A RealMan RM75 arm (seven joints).
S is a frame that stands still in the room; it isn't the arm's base.
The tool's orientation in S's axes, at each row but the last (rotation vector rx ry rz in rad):
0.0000 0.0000 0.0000
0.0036 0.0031 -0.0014
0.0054 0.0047 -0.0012
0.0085 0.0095 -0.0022
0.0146 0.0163 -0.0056
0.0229 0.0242 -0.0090
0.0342 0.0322 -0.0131
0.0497 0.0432 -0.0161
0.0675 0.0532 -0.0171
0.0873 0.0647 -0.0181
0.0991 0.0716 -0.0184
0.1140 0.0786 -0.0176
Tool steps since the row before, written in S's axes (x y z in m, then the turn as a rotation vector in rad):
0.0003 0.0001 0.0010 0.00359 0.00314 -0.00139
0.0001 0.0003 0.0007 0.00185 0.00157 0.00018
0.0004 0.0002 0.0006 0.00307 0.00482 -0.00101
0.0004 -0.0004 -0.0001 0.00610 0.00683 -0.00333
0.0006 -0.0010 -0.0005 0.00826 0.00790 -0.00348
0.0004 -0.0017 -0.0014 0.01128 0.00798 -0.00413
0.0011 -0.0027 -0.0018 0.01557 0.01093 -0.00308
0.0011 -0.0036 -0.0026 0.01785 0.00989 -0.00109
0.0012 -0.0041 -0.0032 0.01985 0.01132 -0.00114
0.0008 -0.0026 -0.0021 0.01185 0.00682 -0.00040
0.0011 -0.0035 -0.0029 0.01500 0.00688 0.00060
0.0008 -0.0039 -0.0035 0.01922 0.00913 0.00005
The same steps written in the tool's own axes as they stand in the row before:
0.0003 0.0001 0.0010 0.00359 0.00314 -0.00139
0.0001 0.0003 0.0007 0.00185 0.00157 0.00018
0.0004 0.0002 0.0006 0.00307 0.00482 -0.00102
0.0004 -0.0004 -0.0001 0.00612 0.00682 -0.00333
0.0006 -0.0010 -0.0005 0.00827 0.00790 -0.00346
0.0004 -0.0017 -0.0014 0.01131 0.00799 -0.00404
0.0012 -0.0027 -0.0017 0.01552 0.01103 -0.00295
0.0013 -0.0037 -0.0024 0.01773 0.01013 -0.00082
0.0014 -0.0043 -0.0028 0.01971 0.01159 -0.00086
0.0010 -0.0028 -0.0018 0.01175 0.00701 -0.00024
0.0014 -0.0037 -0.0025 0.01481 0.00723 0.00097
0.0011 -0.0043 -0.0030 0.01903 0.00950 0.00049

